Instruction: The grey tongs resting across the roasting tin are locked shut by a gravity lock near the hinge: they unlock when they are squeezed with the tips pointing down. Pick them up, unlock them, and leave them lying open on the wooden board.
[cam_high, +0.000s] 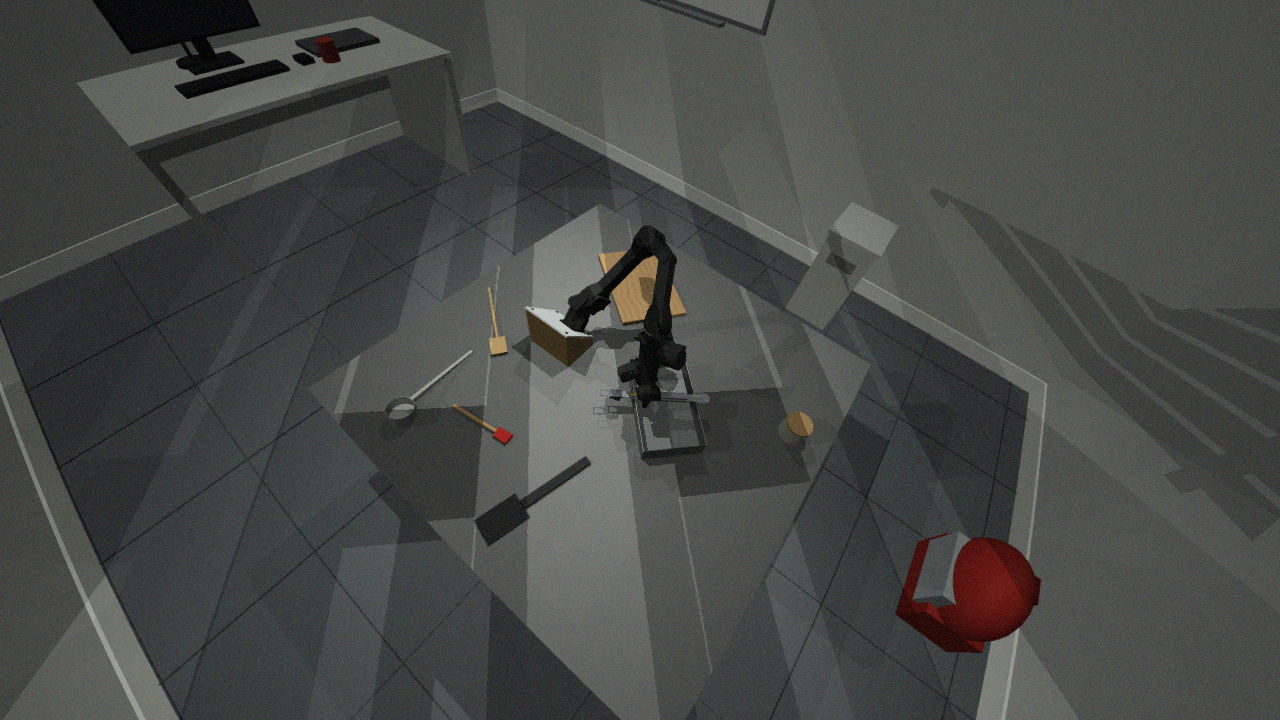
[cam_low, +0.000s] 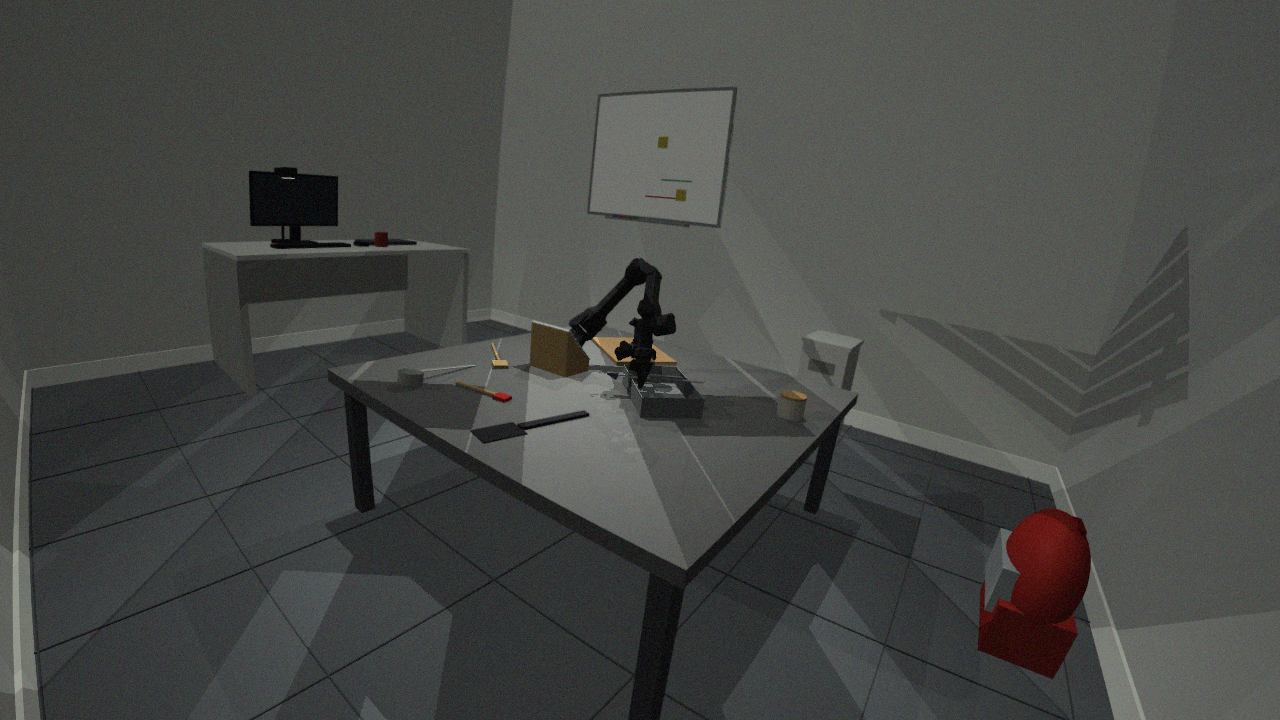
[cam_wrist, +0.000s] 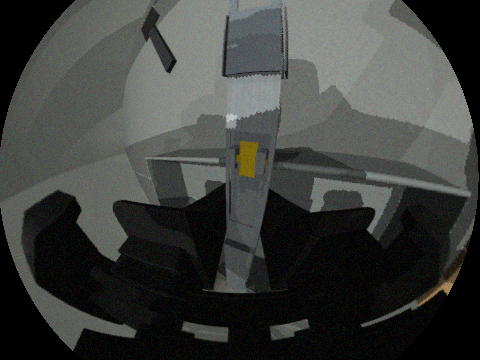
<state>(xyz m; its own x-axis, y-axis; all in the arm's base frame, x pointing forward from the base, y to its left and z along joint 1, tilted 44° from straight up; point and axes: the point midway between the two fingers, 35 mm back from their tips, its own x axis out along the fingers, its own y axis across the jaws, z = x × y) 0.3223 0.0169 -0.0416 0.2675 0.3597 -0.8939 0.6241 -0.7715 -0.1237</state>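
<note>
My gripper tip is 50 mm to the right of the roasting tin, 40 mm short of it and 10 mm above it. Round my gripper tip: red-tipped spatula 350 mm to the right, 280 mm behind, 30 mm below; then black turner 400 mm to the right, 40 mm behind, 30 mm below; then yellow lock piece 40 mm behind, 30 mm above, 10 mm to the right.
</note>
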